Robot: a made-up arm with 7 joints. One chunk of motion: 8 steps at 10 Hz.
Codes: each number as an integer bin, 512 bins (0 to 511) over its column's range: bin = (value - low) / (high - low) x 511, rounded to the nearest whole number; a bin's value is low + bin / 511 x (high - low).
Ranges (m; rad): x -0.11..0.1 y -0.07..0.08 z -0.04..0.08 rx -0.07..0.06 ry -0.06..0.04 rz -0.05..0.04
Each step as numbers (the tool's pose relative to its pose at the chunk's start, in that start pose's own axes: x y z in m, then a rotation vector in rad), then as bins.
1 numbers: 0.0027 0.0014 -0.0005 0.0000 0.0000 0.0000
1 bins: 274 243 168 275 307 284
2 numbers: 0.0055 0.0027 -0.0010 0.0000 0.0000 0.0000
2 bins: 281 248 166 275 307 284
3 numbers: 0.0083 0.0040 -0.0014 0.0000 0.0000 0.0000
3 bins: 288 252 164 275 307 284
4 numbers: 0.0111 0.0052 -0.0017 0.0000 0.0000 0.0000
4 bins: 295 256 163 275 307 284
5 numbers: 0.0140 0.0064 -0.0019 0.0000 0.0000 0.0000
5 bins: 302 260 162 275 307 284
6 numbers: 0.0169 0.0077 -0.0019 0.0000 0.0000 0.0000
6 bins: 309 265 162 275 307 284
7 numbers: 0.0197 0.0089 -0.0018 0.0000 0.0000 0.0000
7 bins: 316 269 163 275 307 284
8 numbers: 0.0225 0.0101 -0.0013 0.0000 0.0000 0.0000
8 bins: 322 273 165 275 307 284
